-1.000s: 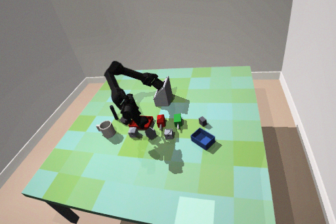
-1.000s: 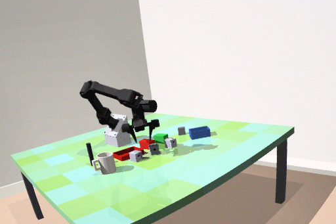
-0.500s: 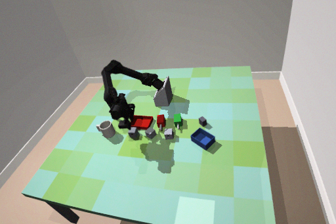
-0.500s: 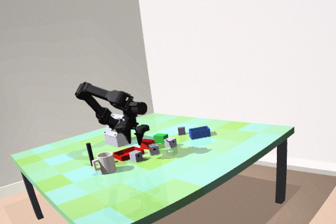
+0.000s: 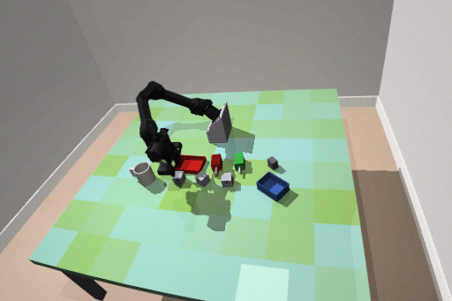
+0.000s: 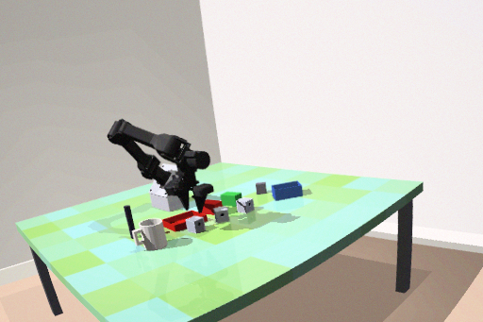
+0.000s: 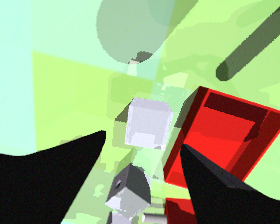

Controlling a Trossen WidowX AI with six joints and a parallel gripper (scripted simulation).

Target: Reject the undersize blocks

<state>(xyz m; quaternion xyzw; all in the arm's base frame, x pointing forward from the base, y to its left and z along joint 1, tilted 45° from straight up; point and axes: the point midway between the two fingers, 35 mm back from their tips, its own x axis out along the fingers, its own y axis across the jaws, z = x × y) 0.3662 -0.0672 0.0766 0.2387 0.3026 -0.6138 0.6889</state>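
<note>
Right now my gripper tip is 100 mm past the red reject tray, 10 mm to the right of it and 60 mm above it. From my gripper tip the other things lie so: black stick 130 mm behind, 190 mm to the right, 10 mm below; then steel block 20 mm behind, 230 mm to the left, 50 mm below; then mug 10 mm ahead, 190 mm to the right, 40 mm below.
</note>
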